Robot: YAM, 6 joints.
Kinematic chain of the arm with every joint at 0, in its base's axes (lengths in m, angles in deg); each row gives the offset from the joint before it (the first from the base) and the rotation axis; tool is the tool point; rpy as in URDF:
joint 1: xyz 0 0 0.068 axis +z
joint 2: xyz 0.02 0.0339 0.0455 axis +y
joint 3: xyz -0.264 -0.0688 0 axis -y
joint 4: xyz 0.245 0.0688 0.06 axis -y
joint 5: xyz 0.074 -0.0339 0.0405 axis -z
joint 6: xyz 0.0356 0 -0.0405 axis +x
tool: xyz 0 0 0 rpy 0 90 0
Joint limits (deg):
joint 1: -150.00..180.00
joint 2: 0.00..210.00
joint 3: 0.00..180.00
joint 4: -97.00..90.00
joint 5: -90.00..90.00
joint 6: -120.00..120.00
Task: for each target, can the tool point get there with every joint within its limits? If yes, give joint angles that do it. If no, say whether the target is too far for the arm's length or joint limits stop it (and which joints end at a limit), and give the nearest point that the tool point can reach.
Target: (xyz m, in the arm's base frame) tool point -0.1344 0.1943 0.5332
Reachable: yes | joints 119.62 73.36 77.45 56.30 -35.79 86.89
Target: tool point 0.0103 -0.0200 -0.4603
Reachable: no: joint limits stop it (at a limit: joint 2) | nearest point 0.0384 -0.0745 -0.3406 | short by 0.134 m
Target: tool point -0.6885 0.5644 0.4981
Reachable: no: too far | nearest point -0.4582 0.3756 0.3665 | short by 0.326 m
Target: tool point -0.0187 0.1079 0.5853
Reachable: yes | joints 104.85 52.92 84.48 17.52 15.67 88.32
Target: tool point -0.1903 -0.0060 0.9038
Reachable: no: too far | nearest point -0.1518 -0.0010 0.7253 | short by 0.183 m
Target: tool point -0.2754 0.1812 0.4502
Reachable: yes | joints 140.94 100.03 121.27 -72.01 -67.37 -48.80
